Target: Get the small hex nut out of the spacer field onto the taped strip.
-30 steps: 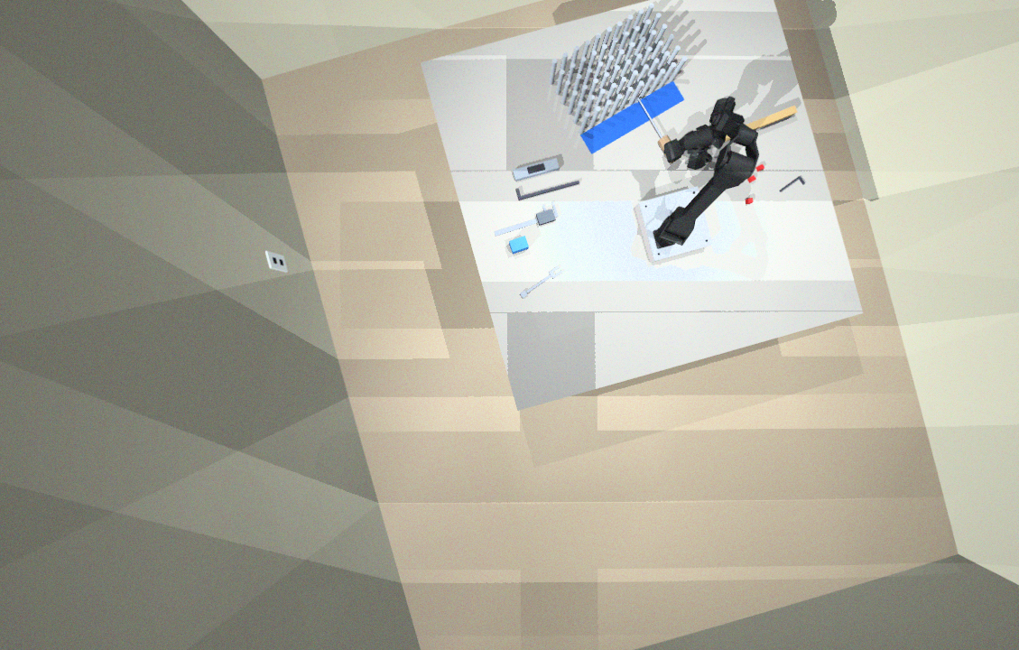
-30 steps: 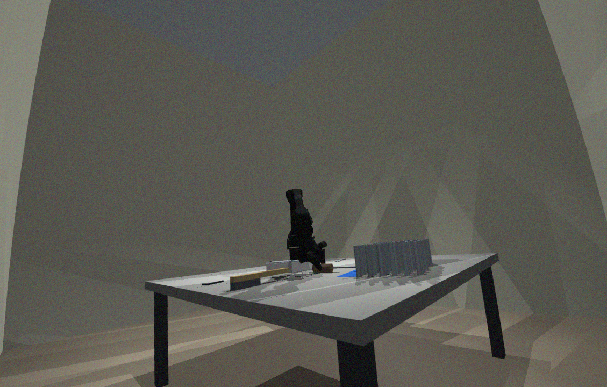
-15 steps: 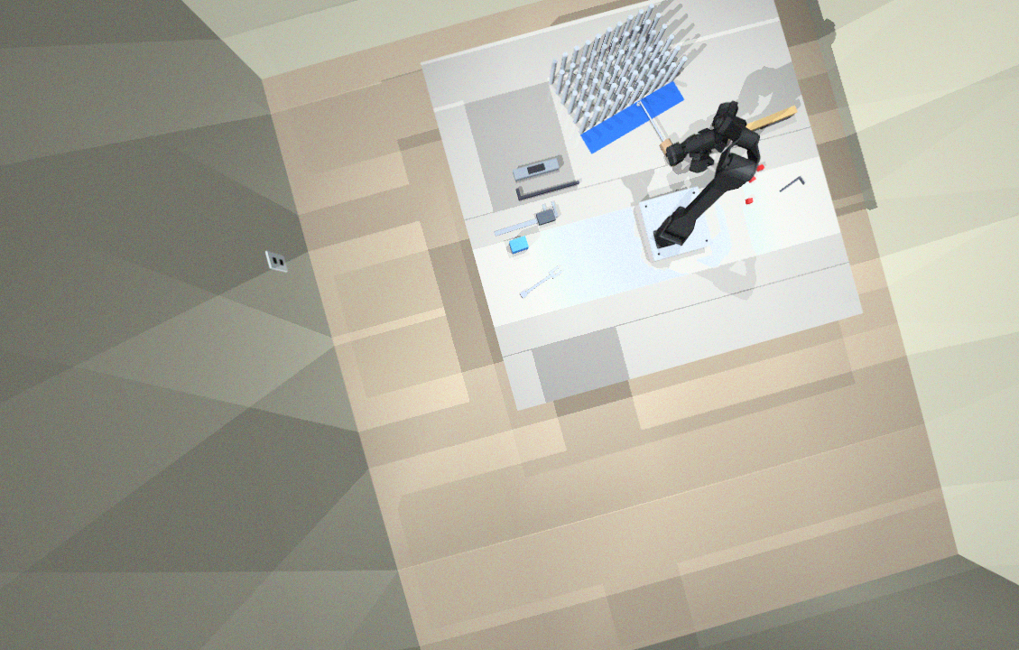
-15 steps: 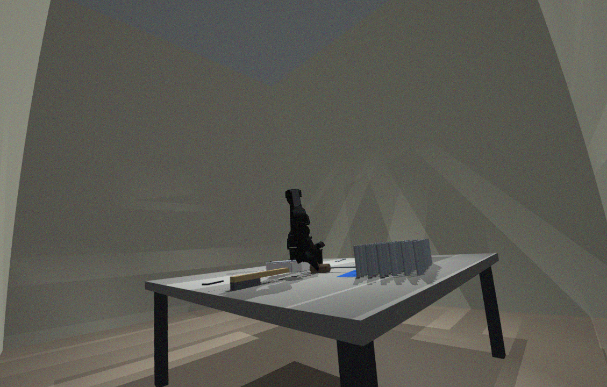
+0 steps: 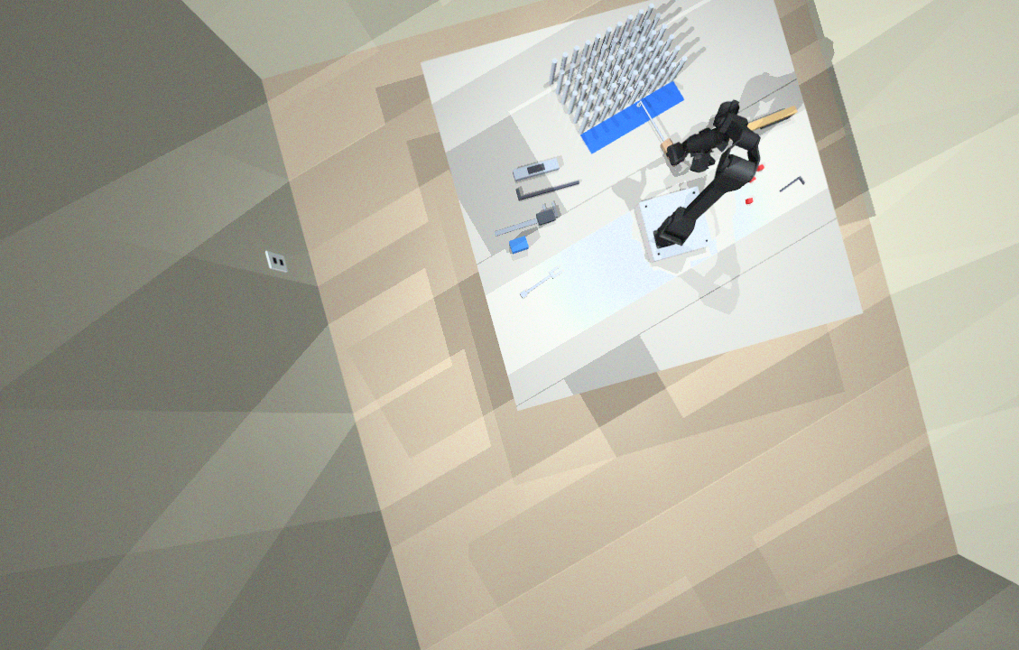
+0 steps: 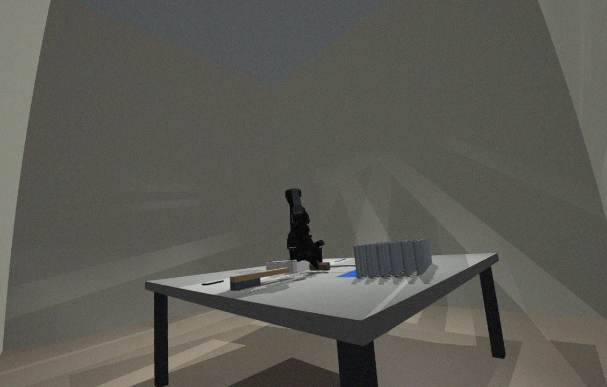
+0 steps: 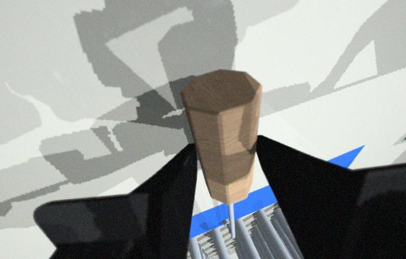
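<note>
Right now the wooden-handled pick is 10 cm ahead of my gripper tip and 3 cm to the left of it. From my gripper tip the other things lie so: grey bar 7 cm ahead, 48 cm to the left, 1 cm below; blue taped strip 17 cm ahead, 9 cm to the left, 2 cm below; blue block 18 cm behind, 60 cm to the left.
</note>
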